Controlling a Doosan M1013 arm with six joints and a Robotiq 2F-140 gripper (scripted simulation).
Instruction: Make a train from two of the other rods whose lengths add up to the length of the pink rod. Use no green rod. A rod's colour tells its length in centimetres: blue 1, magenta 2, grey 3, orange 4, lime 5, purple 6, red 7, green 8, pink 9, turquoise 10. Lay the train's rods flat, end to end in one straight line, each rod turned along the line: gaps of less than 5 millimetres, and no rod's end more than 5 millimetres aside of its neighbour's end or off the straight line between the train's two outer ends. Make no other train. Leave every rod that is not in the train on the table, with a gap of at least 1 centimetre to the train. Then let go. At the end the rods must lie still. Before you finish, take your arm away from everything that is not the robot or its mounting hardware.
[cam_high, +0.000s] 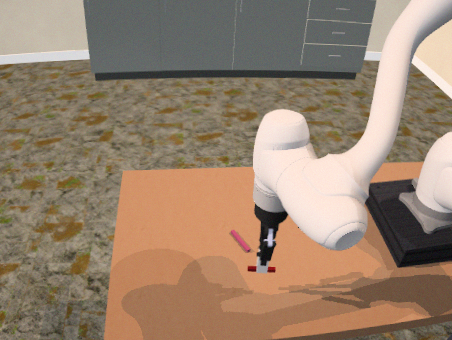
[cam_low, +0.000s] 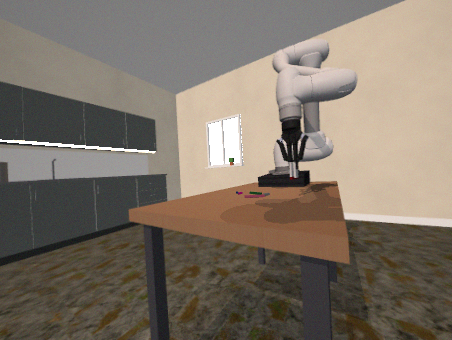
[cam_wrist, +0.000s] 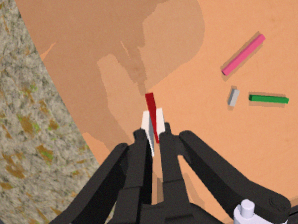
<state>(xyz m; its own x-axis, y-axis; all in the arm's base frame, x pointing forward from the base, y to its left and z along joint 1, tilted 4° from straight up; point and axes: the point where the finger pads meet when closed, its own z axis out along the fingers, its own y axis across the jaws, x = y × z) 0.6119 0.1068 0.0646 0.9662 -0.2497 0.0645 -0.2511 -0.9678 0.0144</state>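
Now: hand 28 cm to the left of the magenta rod, 11 cm above it and 9 cm past it. Round my hand: short grey rod: 13 cm to the right, 11 cm below, 6 cm behind; then red rod: 3 cm below; then pink rod: 17 cm to the right, 11 cm below, 1 cm ahead.
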